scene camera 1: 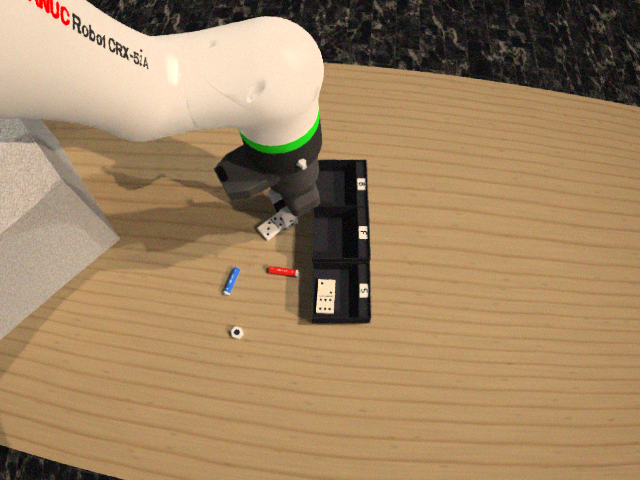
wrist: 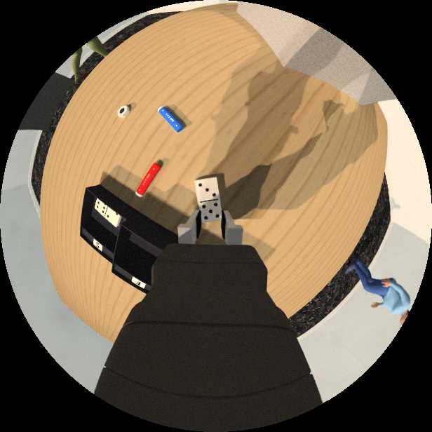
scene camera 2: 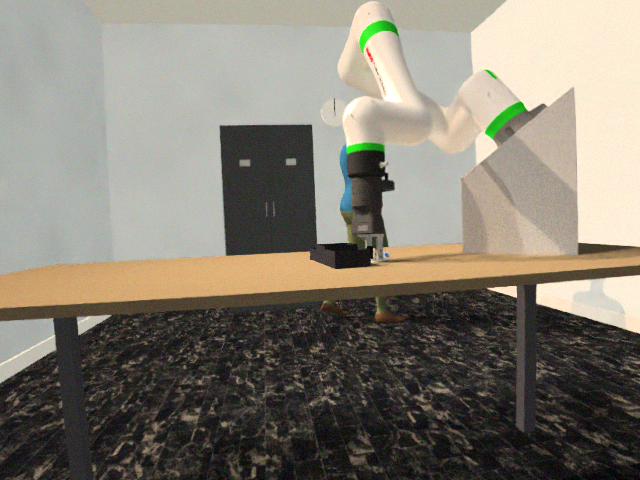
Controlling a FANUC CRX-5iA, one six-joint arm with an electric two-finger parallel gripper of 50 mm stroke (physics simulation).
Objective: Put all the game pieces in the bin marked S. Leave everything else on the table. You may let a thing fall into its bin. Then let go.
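Seen in the pictures: gripper, between the fingertips: [scene camera 1: 286, 216] [scene camera 2: 374, 260]; arm's base, origin of its link: [scene camera 2: 523, 140].
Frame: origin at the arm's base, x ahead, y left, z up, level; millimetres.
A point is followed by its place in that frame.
A white domino with black dots [scene camera 1: 269, 228] {x 458, y 64, z -308 mm} [wrist: 207, 189] lies flat at table height, left of the black bins. My gripper [scene camera 1: 285, 213] {x 481, y 89, z -311 mm} [scene camera 2: 375, 256] {x 481, y 89, z -311 mm} [wrist: 210, 218] is down at the table and shut on one end of this domino, with a finger on each long side. In scene camera 2 the domino is too small to make out well. Another domino, cream coloured [scene camera 1: 325, 296] {x 560, y -33, z -301 mm} [wrist: 107, 212], lies in the bin marked S [scene camera 1: 342, 319] {x 589, y -67, z -290 mm} [wrist: 100, 229], at the end of the row.
A red battery-like cylinder [scene camera 1: 282, 271] {x 491, y -3, z -305 mm} [wrist: 148, 179], a blue one [scene camera 1: 231, 281] {x 416, y -30, z -306 mm} [wrist: 171, 119] and a white hex nut-like piece [scene camera 1: 236, 332] {x 439, y -105, z -307 mm} [wrist: 123, 111] lie on the table. Bin F [scene camera 1: 328, 237] {x 551, y 62, z -309 mm} is beside bin S; a third bin [scene camera 1: 330, 188] {x 542, y 146, z -308 mm} adjoins it, close to my gripper.
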